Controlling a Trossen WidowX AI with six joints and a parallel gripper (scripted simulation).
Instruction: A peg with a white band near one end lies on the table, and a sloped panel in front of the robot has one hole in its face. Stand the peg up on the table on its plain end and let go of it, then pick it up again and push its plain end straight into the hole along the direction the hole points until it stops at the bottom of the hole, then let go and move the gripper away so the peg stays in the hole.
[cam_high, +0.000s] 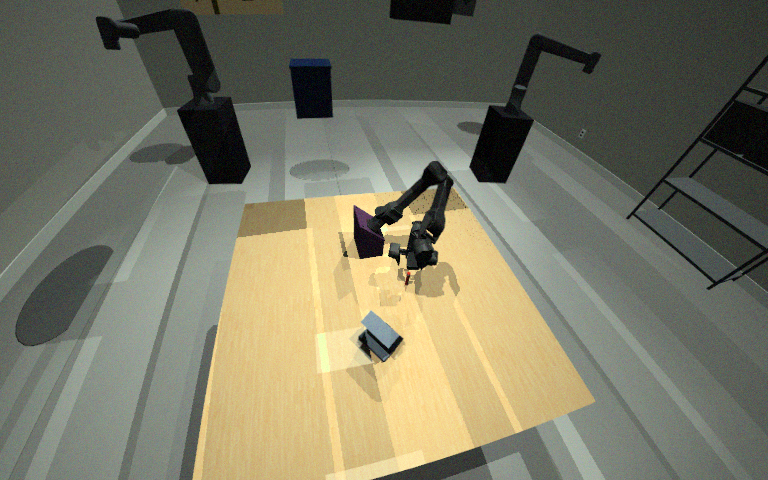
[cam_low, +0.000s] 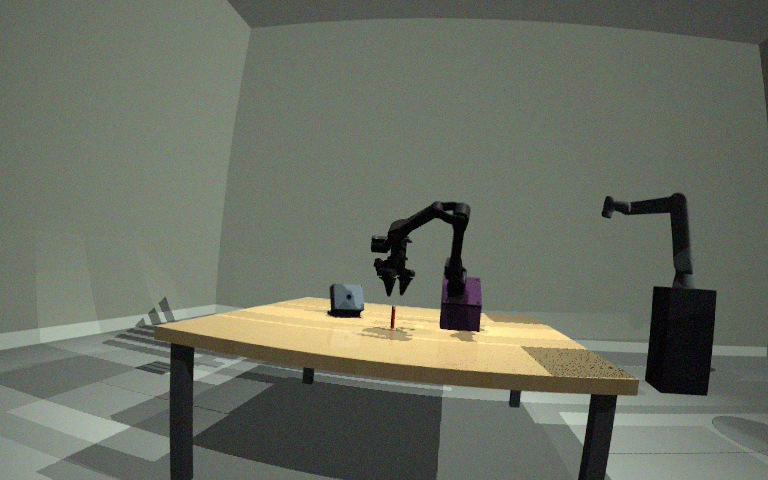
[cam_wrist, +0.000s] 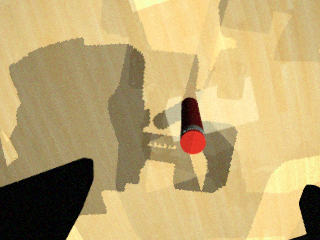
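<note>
Now: gripper tip 6 cm above the red peg. Also, from my gripper tip: grey sloped panel (25 cm ahead, 13 cm to the right, 4 cm below).
</note>
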